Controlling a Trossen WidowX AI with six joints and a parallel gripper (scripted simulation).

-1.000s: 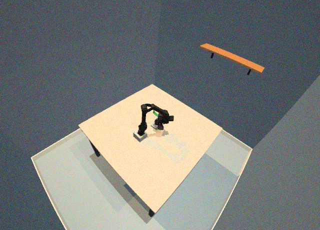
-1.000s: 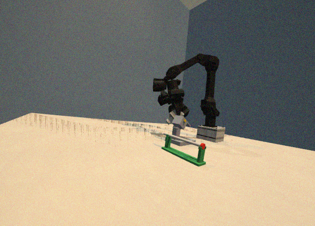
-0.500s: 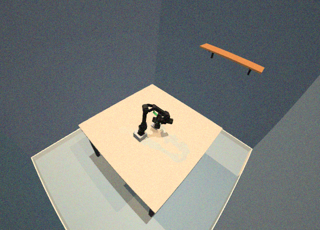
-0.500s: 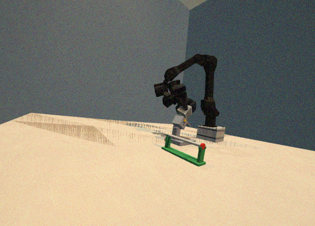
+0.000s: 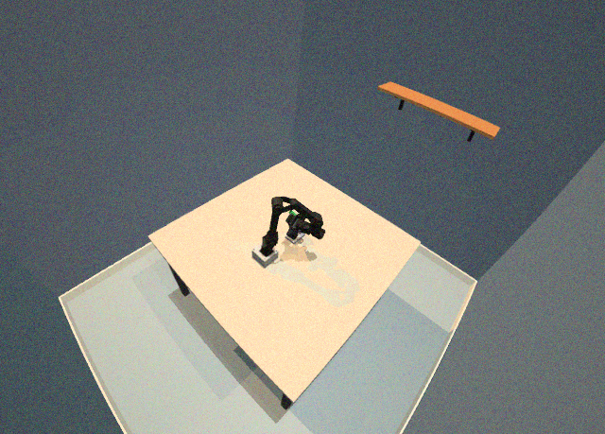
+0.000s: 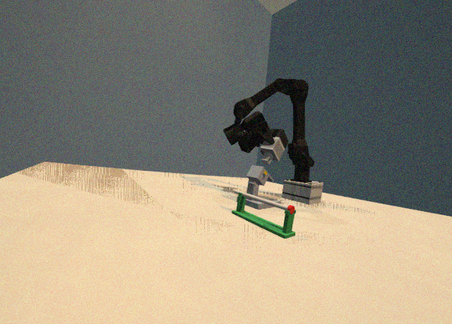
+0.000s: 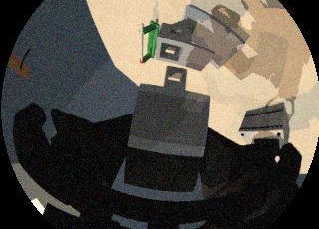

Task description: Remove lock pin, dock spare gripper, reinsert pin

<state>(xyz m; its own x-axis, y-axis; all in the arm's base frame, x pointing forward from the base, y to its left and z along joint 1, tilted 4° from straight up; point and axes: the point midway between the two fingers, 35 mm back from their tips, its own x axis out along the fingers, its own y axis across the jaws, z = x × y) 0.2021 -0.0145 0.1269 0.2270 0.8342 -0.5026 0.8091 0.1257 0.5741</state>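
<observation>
The green cradle is 170 mm ahead of my gripper tip, 140 mm below it and 100 mm to the left of it. The rest, counted from my gripper tip: spare gripper (10 mm to the right); grey mount (110 mm below, 50 mm ahead, 10 mm to the right).
</observation>
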